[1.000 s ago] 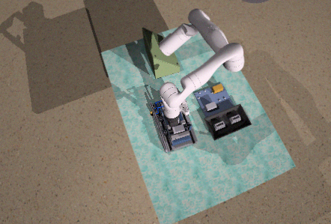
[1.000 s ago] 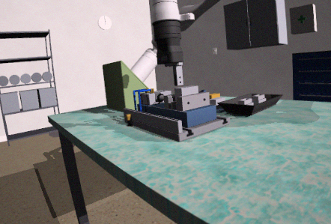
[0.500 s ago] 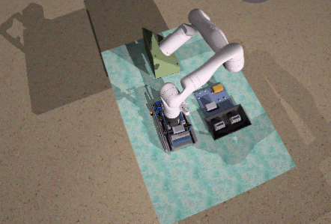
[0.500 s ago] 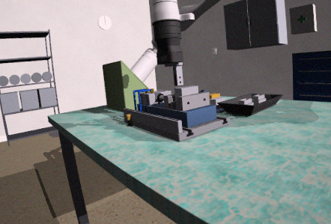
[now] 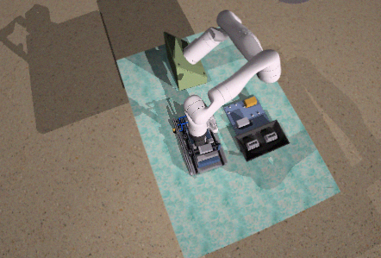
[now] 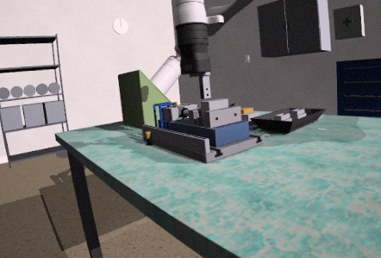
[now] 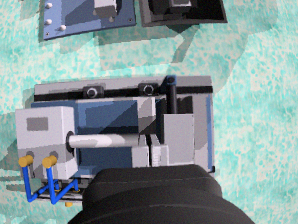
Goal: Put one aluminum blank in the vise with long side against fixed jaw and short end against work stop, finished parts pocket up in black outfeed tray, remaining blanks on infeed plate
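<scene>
Right now the gray blank is 30 mm ahead of my hand and 40 mm below it. From my hand the other things lie so: fixed jaw: 60 mm ahead, 60 mm below; then blue infeed plate: 110 mm behind, 270 mm to the left, 130 mm below; then vise: 40 mm behind, 100 mm below.
</scene>
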